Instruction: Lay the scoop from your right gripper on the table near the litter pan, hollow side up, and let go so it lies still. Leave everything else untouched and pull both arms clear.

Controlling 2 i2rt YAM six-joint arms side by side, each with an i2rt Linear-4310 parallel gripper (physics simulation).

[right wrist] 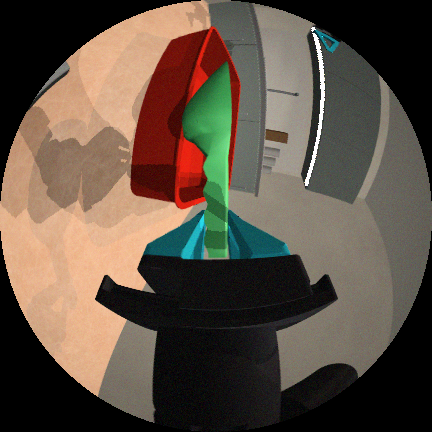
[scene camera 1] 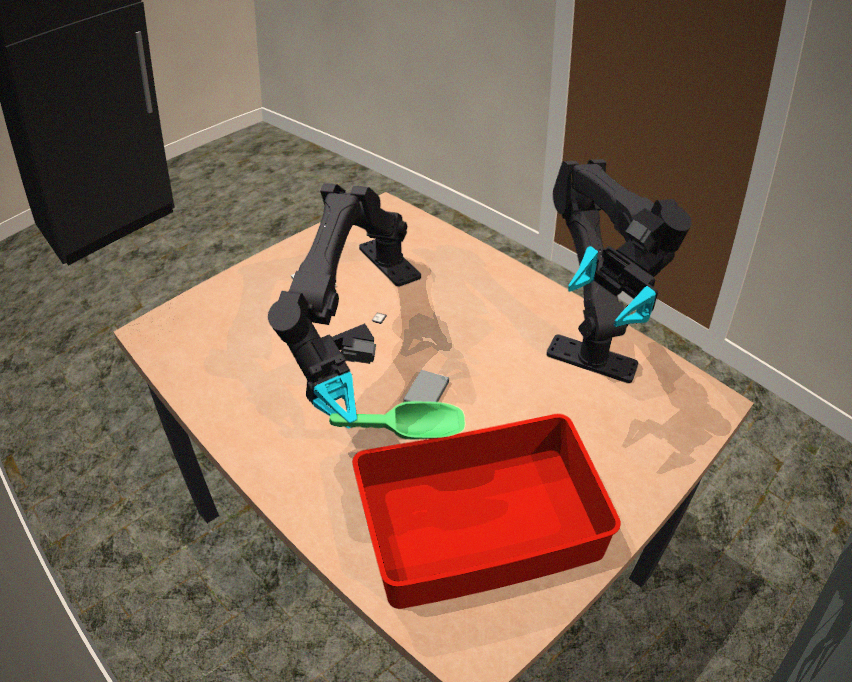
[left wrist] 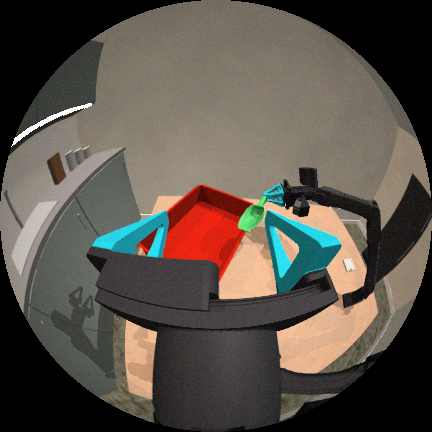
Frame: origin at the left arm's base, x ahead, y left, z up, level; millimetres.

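Seen in the pictures: left gripper, between the fingertips: (scene camera 1: 591,305) (left wrist: 216,215); right gripper, between the fingertips: (right wrist: 215,215) (scene camera 1: 352,424) (left wrist: 262,196); left arm's base, origin of its link: (scene camera 1: 592,360); right arm's base, origin of its link: (scene camera 1: 389,262) (left wrist: 352,297).
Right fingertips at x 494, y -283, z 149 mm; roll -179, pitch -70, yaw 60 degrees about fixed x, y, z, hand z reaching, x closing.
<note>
Offsets run from my right fingertips to a thing's top centre. Level surfaces: height alone.
A green scoop @(dx -48, dy +53, dz +18 mm) (scene camera 1: 429,418) (left wrist: 252,218) (right wrist: 216,120) is held by its handle above the table @(dz -148 mm) (scene camera 1: 515,376), hollow side facing up. Its bowl is beside the near-left stretch of the pan's back rim, and a gap to the table seems to show. My right gripper (scene camera 1: 345,416) (left wrist: 262,196) (right wrist: 215,215) is shut on the scoop's handle end. The red litter pan @(dx -5, dy +235, dz -55 mm) (scene camera 1: 504,568) (left wrist: 220,201) (right wrist: 156,117) stands upright on the table. My left gripper (scene camera 1: 594,305) (left wrist: 216,215) is open and empty, raised over its arm's base, well away from the scoop.
A grey block @(dx -251, dy +8, dz -134 mm) (scene camera 1: 427,385) lies on the table just behind the scoop; part of it shows in the right wrist view (right wrist: 52,82). A small pale item @(dx -409, dy -188, dz -147 mm) (scene camera 1: 379,317) lies farther back. A white square item @(dx -460, dy -397, dz -135 mm) (left wrist: 349,265) lies near the right arm in the left wrist view.
</note>
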